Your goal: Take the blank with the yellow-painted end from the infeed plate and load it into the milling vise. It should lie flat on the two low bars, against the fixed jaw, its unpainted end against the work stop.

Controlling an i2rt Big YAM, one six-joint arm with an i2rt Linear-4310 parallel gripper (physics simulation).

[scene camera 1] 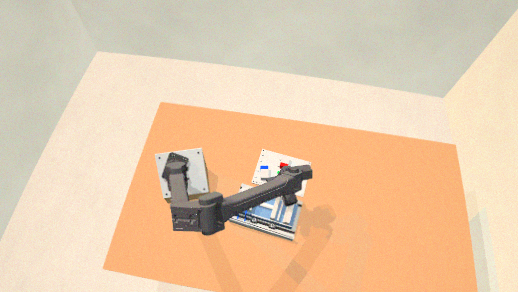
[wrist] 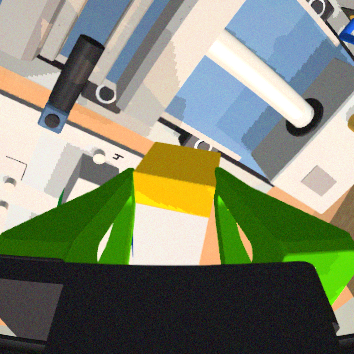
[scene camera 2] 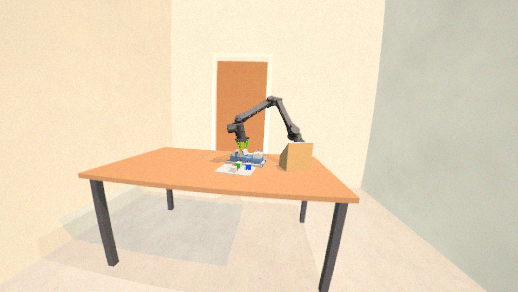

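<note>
My gripper [scene camera 2: 243, 145] [wrist: 174, 178] is shut on the blank with the yellow-painted end [wrist: 172, 195], with a green finger on each side. The yellow end points away from the palm in the wrist view; the palm hides the blank's other end. The gripper holds the blank above the milling vise [scene camera 1: 295, 216] [scene camera 2: 248, 159] [wrist: 192, 102], near its side facing the infeed plate [scene camera 1: 272, 155] [scene camera 2: 223, 171] [wrist: 22, 120]. A black rod [wrist: 75, 77] with a blue end block stands at the vise's plate-side edge. Contact between blank and vise cannot be told.
Blue-ended [scene camera 1: 264, 168] [scene camera 2: 248, 167], red [scene camera 1: 284, 165] and green [scene camera 1: 279, 173] [scene camera 2: 237, 165] pieces are on the plate. The vise's white screw [wrist: 265, 80] and blue handle [wrist: 348, 31] are at upper right in the wrist view. A brown box-like base [scene camera 2: 300, 157] stands beside the vise.
</note>
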